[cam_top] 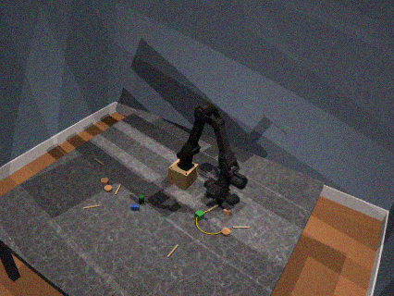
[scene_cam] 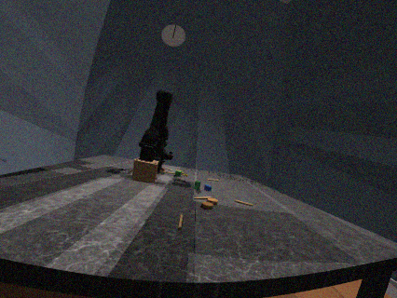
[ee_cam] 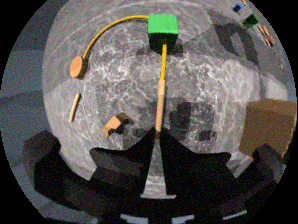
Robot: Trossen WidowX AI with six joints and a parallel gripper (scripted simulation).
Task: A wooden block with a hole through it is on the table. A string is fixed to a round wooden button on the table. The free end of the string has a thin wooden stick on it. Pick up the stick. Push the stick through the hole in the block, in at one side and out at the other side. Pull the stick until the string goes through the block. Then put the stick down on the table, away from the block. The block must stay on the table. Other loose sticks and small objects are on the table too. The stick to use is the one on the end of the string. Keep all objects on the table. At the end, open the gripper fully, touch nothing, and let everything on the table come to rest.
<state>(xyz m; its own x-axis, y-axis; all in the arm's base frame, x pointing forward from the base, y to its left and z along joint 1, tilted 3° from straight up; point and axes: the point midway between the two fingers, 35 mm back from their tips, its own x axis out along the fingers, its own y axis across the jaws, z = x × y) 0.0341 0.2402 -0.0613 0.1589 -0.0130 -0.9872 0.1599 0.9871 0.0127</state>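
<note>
The thin wooden stick is 40 mm ahead of my gripper tip, 10 mm to the right of it and 10 mm above it. Round my gripper tip: round wooden button (120 mm ahead, 130 mm to the left); then green block (130 mm ahead, 20 mm to the right, 10 mm above); then small wooden piece (10 mm ahead, 60 mm to the left, 10 mm above).
</note>
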